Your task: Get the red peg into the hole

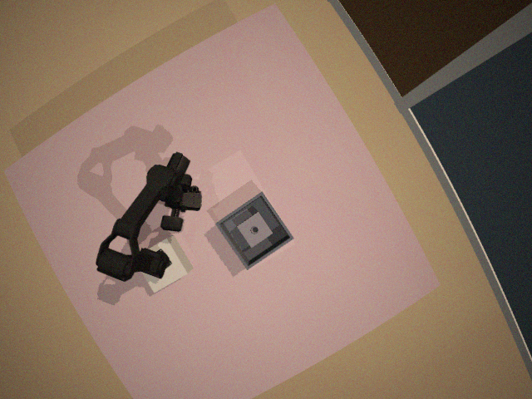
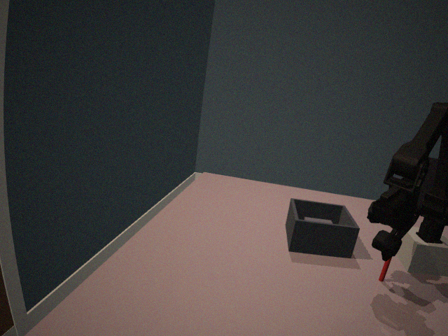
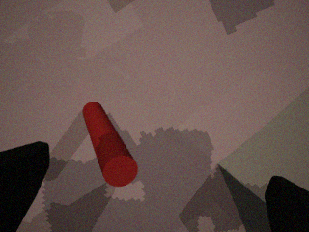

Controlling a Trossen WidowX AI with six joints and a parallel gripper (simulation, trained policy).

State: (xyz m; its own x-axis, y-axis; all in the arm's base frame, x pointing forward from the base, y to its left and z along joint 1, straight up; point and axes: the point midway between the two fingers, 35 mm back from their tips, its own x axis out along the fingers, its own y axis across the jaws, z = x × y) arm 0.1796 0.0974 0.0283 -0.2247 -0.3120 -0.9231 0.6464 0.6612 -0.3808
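My gripper tip is now 1 cm short of the red peg, 1 cm to the right of it and 5 cm above it. Round my gripper tip: grey plate (15 cm ahead, 20 cm to the right, 4 cm below); grey box (15 cm ahead, 20 cm to the right, 6 cm below).
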